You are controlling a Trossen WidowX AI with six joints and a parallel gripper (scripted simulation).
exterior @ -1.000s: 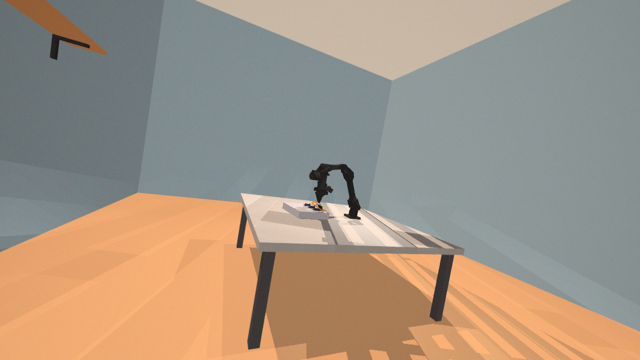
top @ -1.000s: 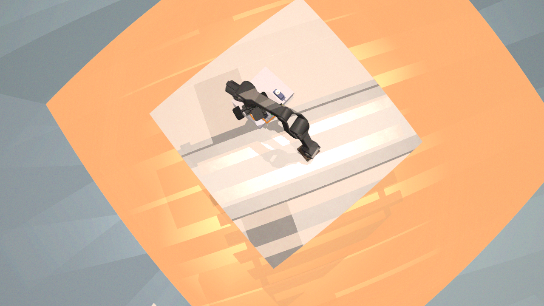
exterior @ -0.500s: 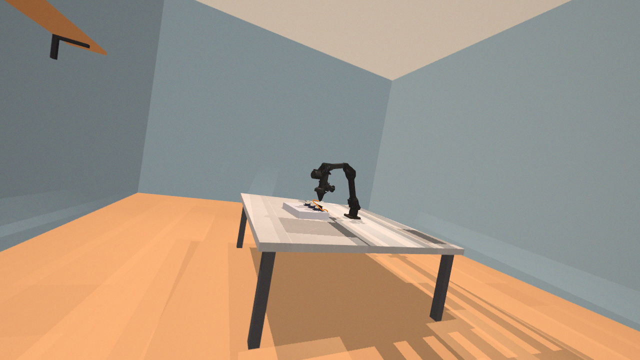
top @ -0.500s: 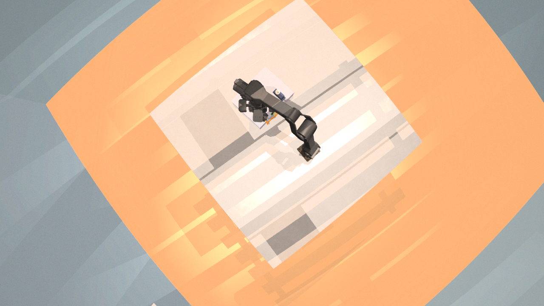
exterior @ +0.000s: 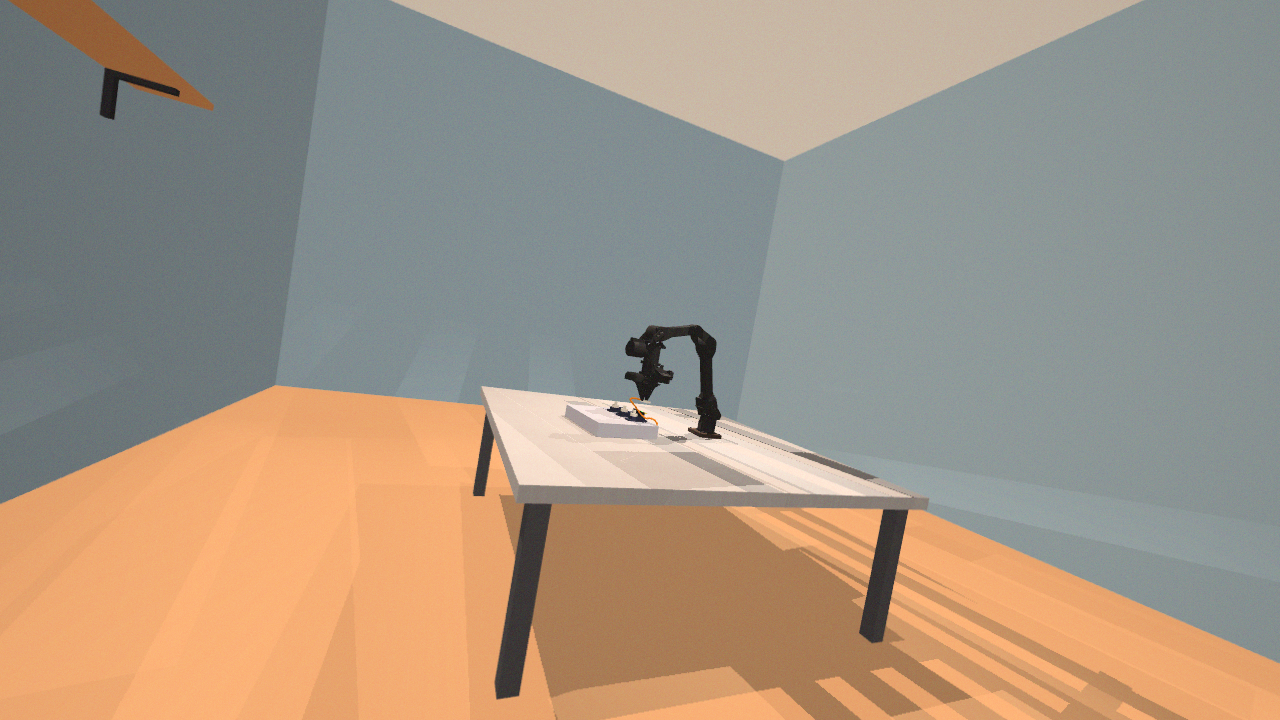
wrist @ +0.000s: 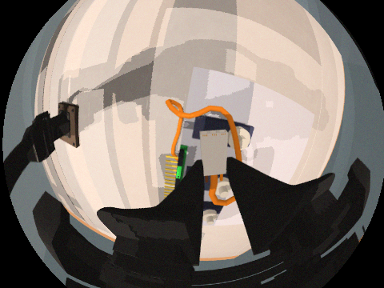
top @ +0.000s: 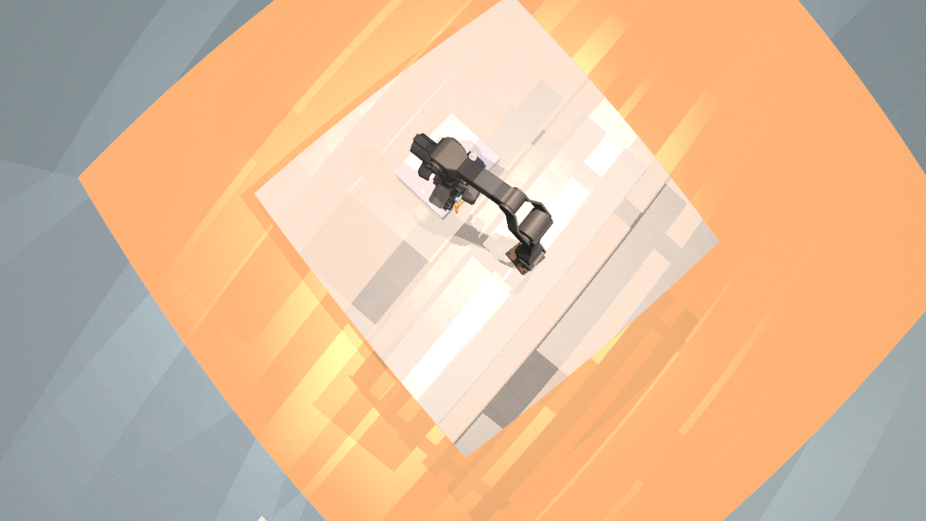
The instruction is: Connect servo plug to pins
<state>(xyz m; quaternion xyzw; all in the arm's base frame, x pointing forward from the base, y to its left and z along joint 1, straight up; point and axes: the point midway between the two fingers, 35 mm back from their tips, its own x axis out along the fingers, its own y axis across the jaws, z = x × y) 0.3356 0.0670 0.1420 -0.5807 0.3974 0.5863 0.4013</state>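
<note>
The green band lies 5 cm to the right of my gripper tip, 5 cm below it and 2 cm behind it. Round my gripper tip: white printed holder 14 cm ahead, 10 cm below, 5 cm to the right.
</note>
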